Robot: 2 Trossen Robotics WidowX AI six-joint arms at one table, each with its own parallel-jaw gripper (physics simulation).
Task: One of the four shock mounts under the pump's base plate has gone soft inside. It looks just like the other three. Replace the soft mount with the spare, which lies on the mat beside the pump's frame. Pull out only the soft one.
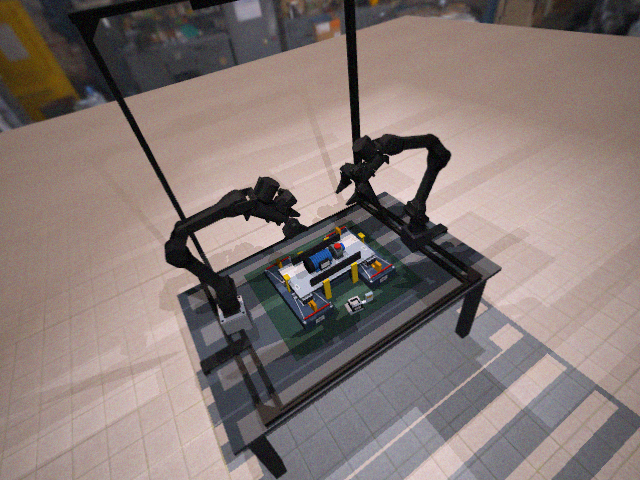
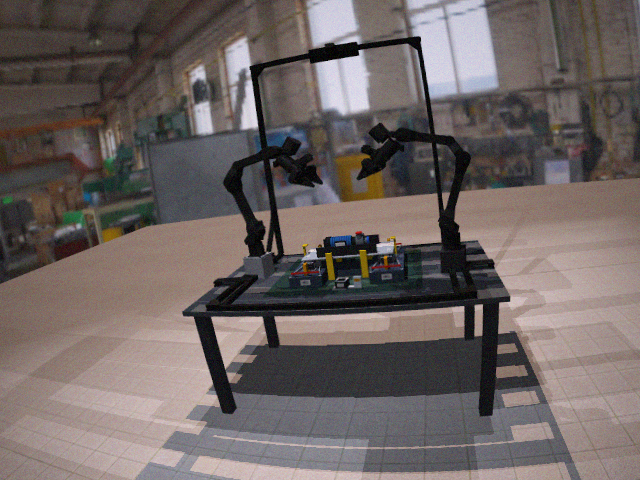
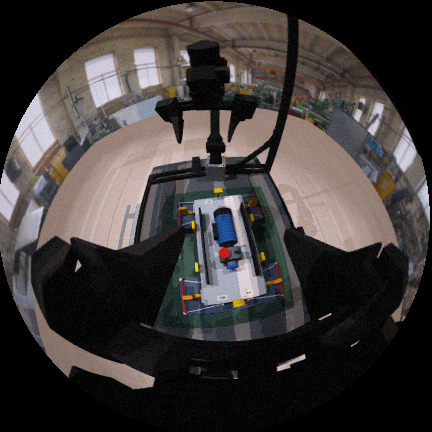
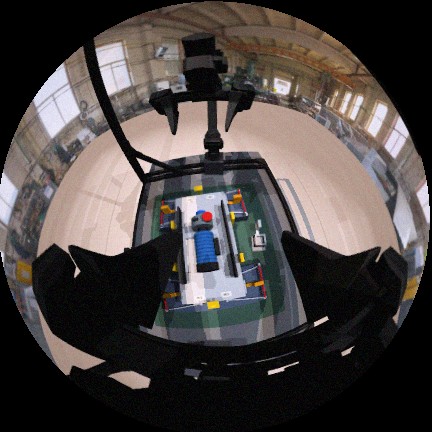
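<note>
The pump (image 1: 317,259) (image 2: 340,240) (image 3: 226,227) (image 4: 205,247) sits on the pale base plate (image 3: 215,290) (image 4: 215,287), over a dark blue frame (image 1: 381,277) (image 2: 305,282). Orange tabs show at its corners; the mounts are mostly hidden and none looks different. A pale square piece (image 1: 354,303) (image 2: 341,282) (image 4: 259,241) and a small light block (image 1: 368,296) (image 2: 357,281) lie on the mat beside the frame; I cannot tell which is the spare. My left gripper (image 1: 344,197) (image 3: 236,232) (image 4: 198,131) and right gripper (image 1: 301,221) (image 2: 316,183) (image 3: 205,141) (image 4: 232,232) are open, empty, high above the table.
Yellow posts (image 1: 327,288) (image 2: 363,264) stand along the frame's sides. The green mat (image 1: 299,343) lies under the frame. Dark rails (image 1: 356,366) run along the table edges, and a tall black gantry (image 1: 353,77) (image 2: 261,113) rises behind the table.
</note>
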